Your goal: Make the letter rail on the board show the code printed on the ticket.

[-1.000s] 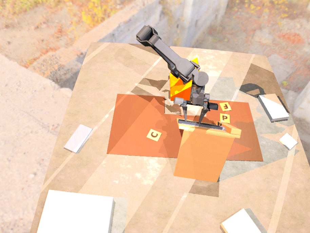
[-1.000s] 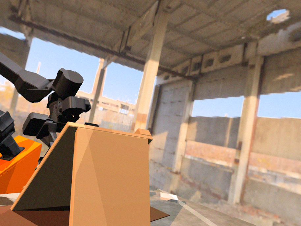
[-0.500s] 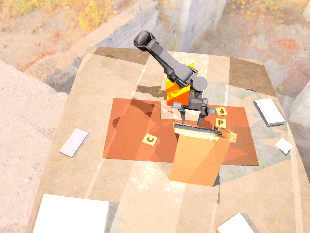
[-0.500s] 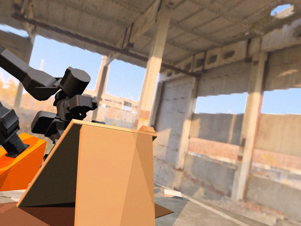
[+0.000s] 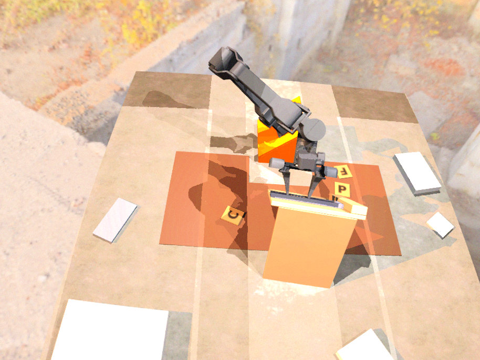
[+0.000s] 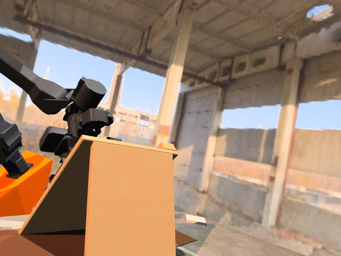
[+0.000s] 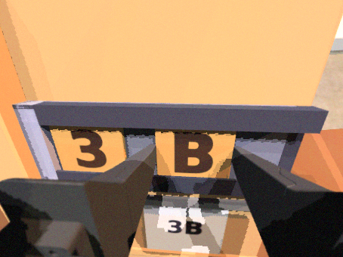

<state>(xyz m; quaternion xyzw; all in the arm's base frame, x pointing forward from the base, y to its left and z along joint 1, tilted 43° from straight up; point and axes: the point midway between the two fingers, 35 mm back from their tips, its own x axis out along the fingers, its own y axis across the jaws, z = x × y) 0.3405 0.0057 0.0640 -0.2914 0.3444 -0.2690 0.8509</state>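
Now: gripper tip 6 cm past the white ticket, 2 cm to the right of it and 7 cm above it. The rest, counted from my gripper tip: orange mat 15 cm behind, 2 cm to the left, 18 cm below; then grey slab 8 cm behind, 54 cm to the right, 18 cm below.
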